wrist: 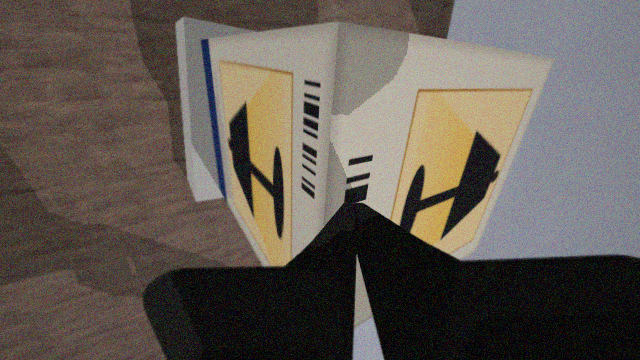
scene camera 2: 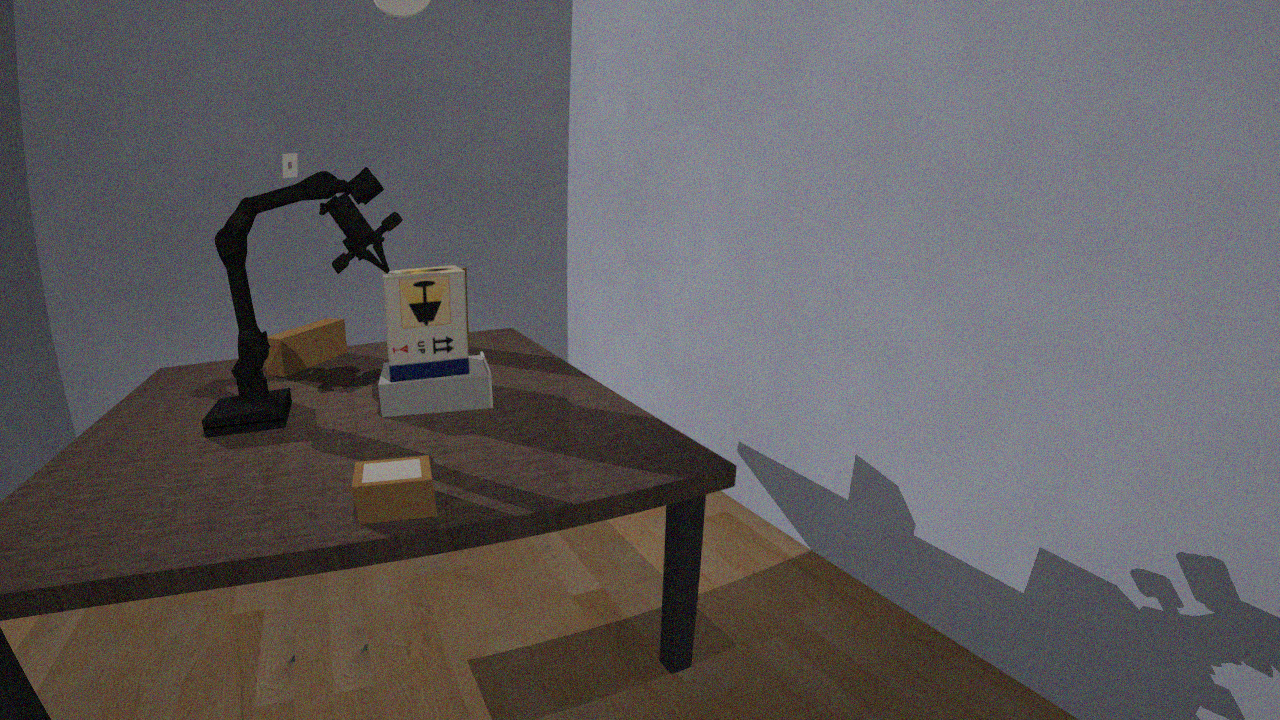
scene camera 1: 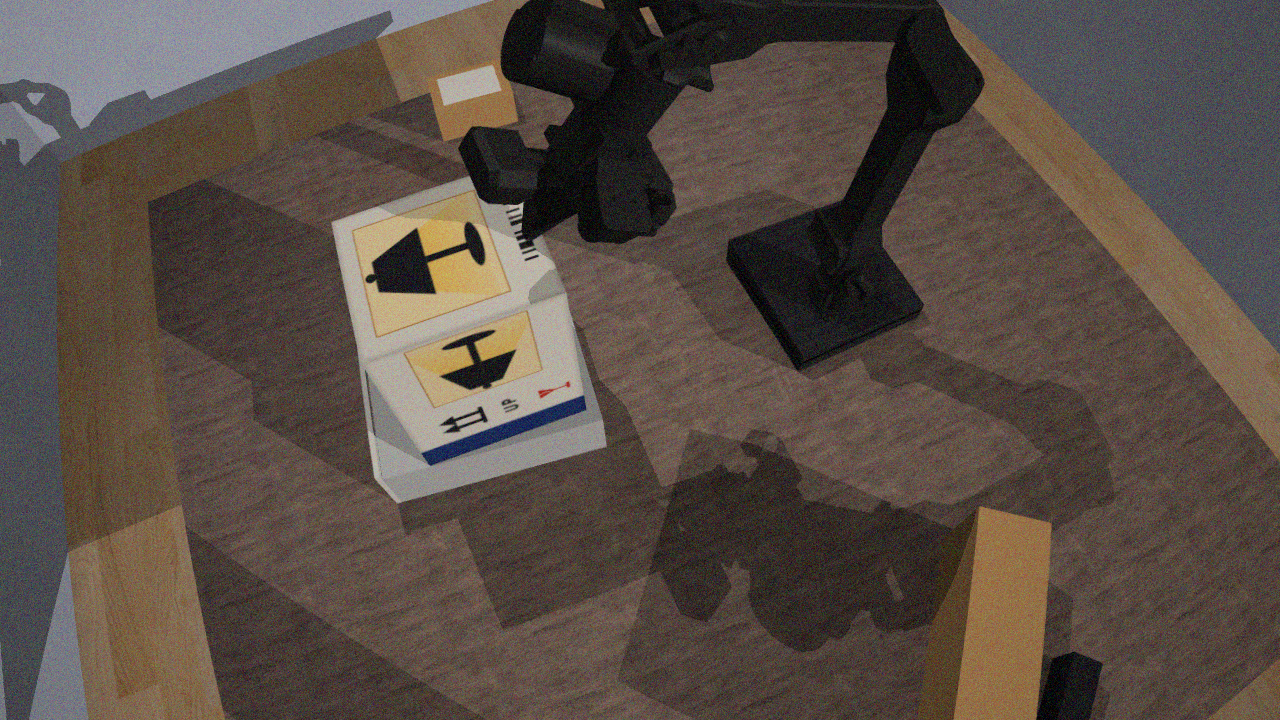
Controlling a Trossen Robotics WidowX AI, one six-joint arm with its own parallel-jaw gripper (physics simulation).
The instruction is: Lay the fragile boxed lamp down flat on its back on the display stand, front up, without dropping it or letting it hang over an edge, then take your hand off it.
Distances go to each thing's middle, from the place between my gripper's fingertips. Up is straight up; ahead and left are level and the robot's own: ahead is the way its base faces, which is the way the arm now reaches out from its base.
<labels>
Now: the boxed lamp [scene camera 1: 464, 327] 8 cm ahead of my hand, 1 cm to the right of it and 11 cm below it. From my hand the other things lie so: display stand [scene camera 1: 399, 467] 9 cm ahead, 1 cm to the right, 26 cm below.
</labels>
